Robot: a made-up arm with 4 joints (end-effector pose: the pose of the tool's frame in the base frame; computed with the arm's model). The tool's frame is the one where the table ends.
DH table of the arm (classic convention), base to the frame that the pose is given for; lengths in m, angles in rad. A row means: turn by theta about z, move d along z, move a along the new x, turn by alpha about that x. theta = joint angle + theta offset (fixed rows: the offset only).
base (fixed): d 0.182; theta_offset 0; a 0; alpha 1.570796
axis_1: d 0.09; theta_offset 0; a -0.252; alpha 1.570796
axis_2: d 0.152; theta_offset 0; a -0.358; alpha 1.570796
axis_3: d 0.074; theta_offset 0; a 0.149; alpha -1.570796
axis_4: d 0; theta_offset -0.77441; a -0.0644; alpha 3.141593
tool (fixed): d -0.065; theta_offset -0.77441; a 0; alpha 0
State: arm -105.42 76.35 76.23 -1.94
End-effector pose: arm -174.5 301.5 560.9 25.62 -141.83 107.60
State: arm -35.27 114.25 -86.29 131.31
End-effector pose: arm -14.0 111.9 178.5 14.50 124.30 100.09
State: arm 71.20 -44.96 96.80 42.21
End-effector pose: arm 20.0 -345.0 -467.8 -51.62 6.51 -34.60
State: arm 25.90 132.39 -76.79 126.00
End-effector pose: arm 37.7 11.3 165.9 -13.48 64.95 78.96
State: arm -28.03 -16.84 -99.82 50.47
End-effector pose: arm -530.6 -102.0 399.7 45.82 -58.62 -35.46
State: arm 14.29 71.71 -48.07 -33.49
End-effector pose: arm -277.3 121.5 13.7 -34.56 -42.96 -41.02
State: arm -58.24 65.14 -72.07 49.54
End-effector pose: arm -231.9 188.6 383.2 -51.90 -38.41 -71.93
